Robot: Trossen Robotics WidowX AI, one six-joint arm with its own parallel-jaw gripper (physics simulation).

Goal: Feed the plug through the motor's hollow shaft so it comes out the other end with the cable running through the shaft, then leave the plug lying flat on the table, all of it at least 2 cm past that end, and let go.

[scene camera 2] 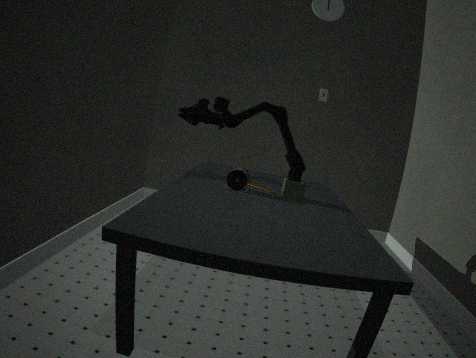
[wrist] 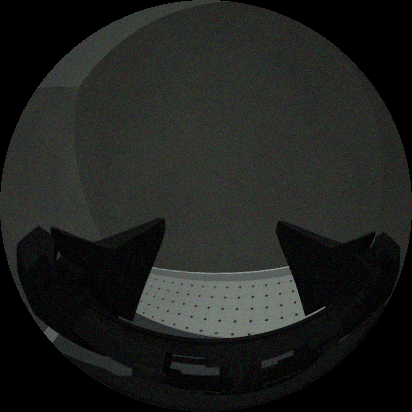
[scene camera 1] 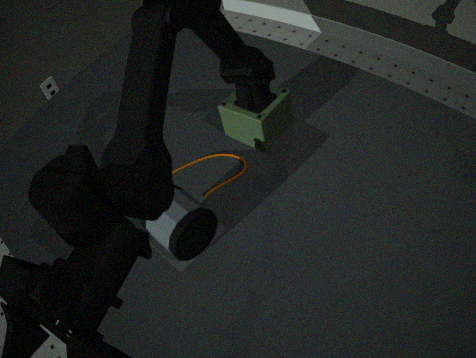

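Where they show: gripper, fingertip midpoint: point(scene camera 2: 178, 111) point(wrist: 222, 225); arm's base at its link origin: point(scene camera 2: 294, 180) point(scene camera 1: 255, 100).
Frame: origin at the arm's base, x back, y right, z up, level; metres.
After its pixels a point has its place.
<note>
The motor point(scene camera 1: 162, 227) @[x -0.317, y -0.053, z 0.000 m] point(scene camera 2: 237, 179) @[x -0.287, y -0.038, z -0.044 m] lies on its side on the table point(scene camera 1: 350, 225) @[x -0.095, y -0.283, z -0.091 m] point(scene camera 2: 240, 230) @[x -0.180, y -0.690, z -0.090 m], a pale cylinder with a wide black disc at one end. An orange cable point(scene camera 1: 243, 165) @[x -0.107, y -0.044, z -0.068 m] point(scene camera 2: 261, 188) @[x -0.162, y 0.069, z -0.087 m] makes a loop on the table between the motor and the arm's base. One stretch of it ends from sight near the motor's edge, the other passes behind the arm in scene camera 1. I cannot make out the plug or whether the cable is in the shaft. My gripper point(scene camera 2: 181, 113) @[x -0.591, y -0.240, z 0.250 m] point(wrist: 222, 225) @[x -0.591, y -0.240, z 0.250 m] is wide open and empty, held high above the table, well clear of the motor.
The arm stands on a green base block point(scene camera 1: 240, 125) @[x -0.050, y 0.007, z -0.034 m] point(scene camera 2: 293, 191) @[x 0.004, y -0.046, z -0.048 m] beyond the cable loop. The arm's upper links hang over the motor side in scene camera 1 and hide part of the motor and cable. The table's front edge point(scene camera 2: 250, 265) @[x -0.121, y -0.924, z -0.102 m] shows in scene camera 2.
</note>
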